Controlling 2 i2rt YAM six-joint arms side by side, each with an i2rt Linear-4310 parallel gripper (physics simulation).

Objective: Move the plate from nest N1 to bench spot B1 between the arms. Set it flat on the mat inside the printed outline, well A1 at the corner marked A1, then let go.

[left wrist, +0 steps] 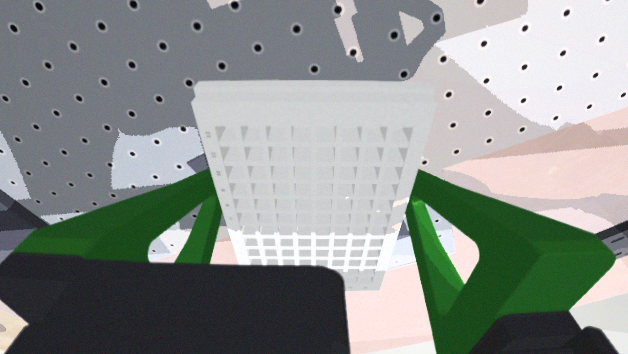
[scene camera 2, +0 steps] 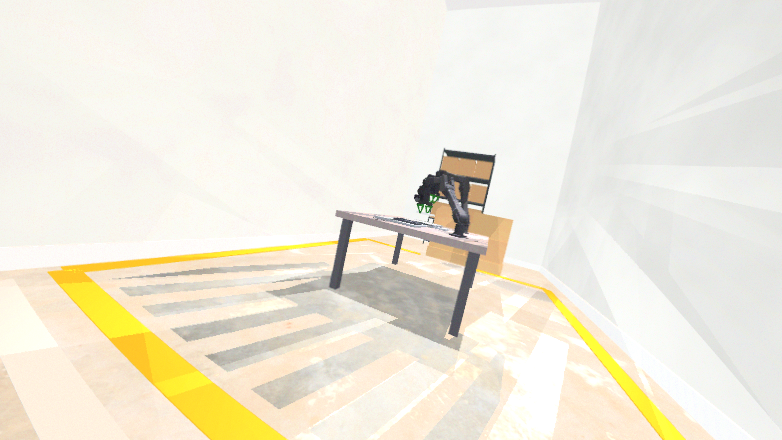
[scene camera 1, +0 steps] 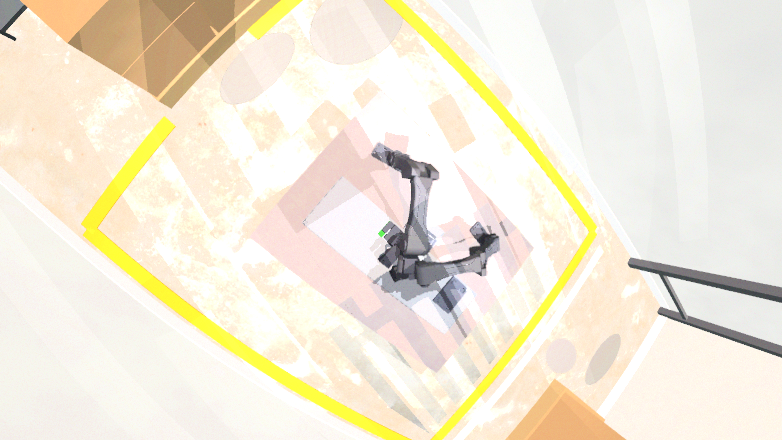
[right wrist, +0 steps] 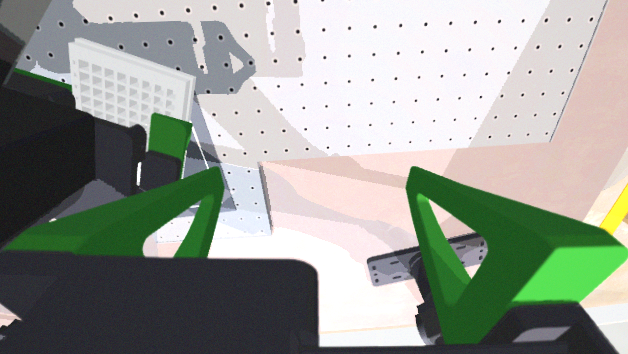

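Where they show: left gripper, fingertip midpoint: (left wrist: 313, 177) (scene camera 2: 423, 214) (right wrist: 137, 113); right gripper, fingertip midpoint: (scene camera 1: 390, 237) (right wrist: 314, 177); left arm's base, link origin: (scene camera 2: 458, 236) (scene camera 1: 483, 239); right arm's base, link origin: (scene camera 1: 392, 159).
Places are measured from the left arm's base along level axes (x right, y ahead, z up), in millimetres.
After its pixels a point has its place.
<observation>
The white well plate (left wrist: 315, 175) @[z 98, x 255, y 385 mm] (right wrist: 131, 82) @[z 96, x 259, y 401 mm] is gripped across its long sides by my left gripper (left wrist: 313, 177) @[z 84, x 251, y 373 mm] (right wrist: 137, 113) @[z 84, x 251, y 373 mm], above the perforated board (right wrist: 400, 75) @[z 13, x 490, y 411 mm]. Numbers run along its left edge in the left wrist view; well A1 cannot be made out. The dark mat (right wrist: 204, 134) @[z 15, x 279, y 329 mm] with a white printed outline shows partly behind the plate in the right wrist view. Its A1 mark is hidden. The mat lies mostly behind the plate in the left wrist view. My right gripper (right wrist: 314, 177) @[z 185, x 394, y 383 mm] (scene camera 1: 382, 233) @[z 185, x 394, y 383 mm] is open and empty, to the right of the plate in the right wrist view.
A dark square panel (scene camera 1: 449, 294) @[z 25, x -78, y 329 mm] lies beside the left arm. The two grippers are close together. An arm's base plate (right wrist: 395, 270) @[z 10, x 567, y 103 mm] shows beyond the right fingers. The table (scene camera 2: 437, 237) @[z -11, x -315, y 20 mm] has dark legs; a shelf rack (scene camera 2: 469, 177) stands behind it.
</observation>
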